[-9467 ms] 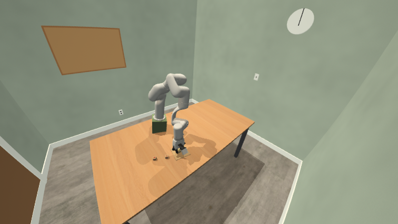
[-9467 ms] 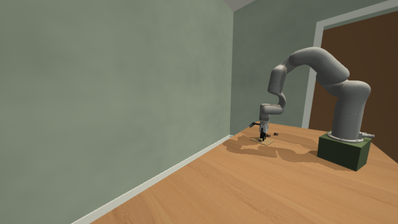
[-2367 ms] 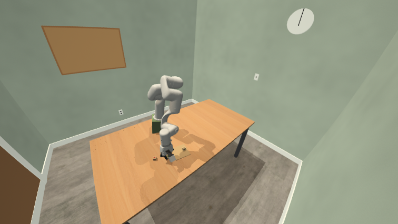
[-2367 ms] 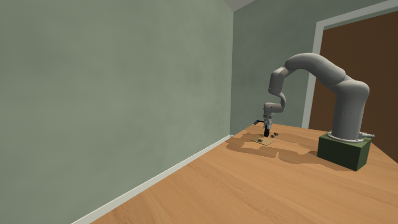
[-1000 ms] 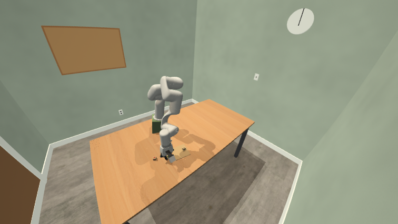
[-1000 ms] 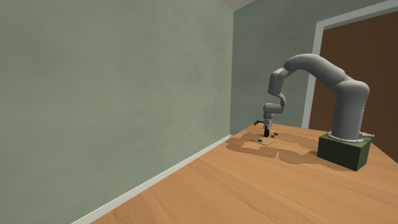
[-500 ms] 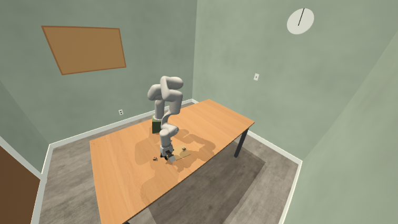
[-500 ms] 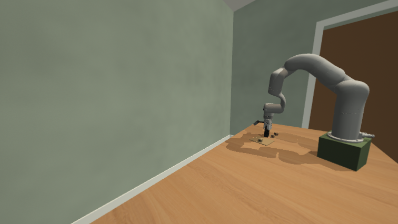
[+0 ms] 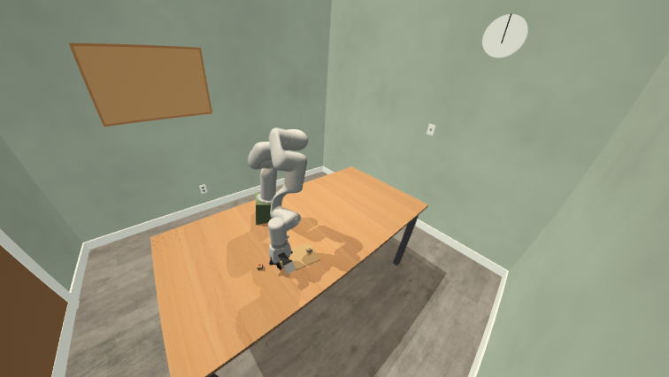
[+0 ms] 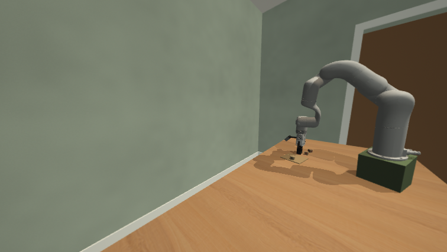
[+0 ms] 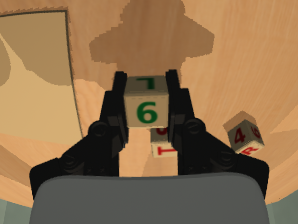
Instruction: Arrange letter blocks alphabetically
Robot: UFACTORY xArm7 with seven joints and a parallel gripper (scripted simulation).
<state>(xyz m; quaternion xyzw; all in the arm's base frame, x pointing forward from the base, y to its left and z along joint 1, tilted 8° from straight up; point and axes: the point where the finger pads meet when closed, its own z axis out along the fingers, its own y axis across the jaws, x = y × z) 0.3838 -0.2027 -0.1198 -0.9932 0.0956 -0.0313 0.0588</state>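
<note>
The green-topped block is right at my hand. Round my hand: tan mat: 3 cm ahead, 12 cm to the left, 2 cm below.
</note>
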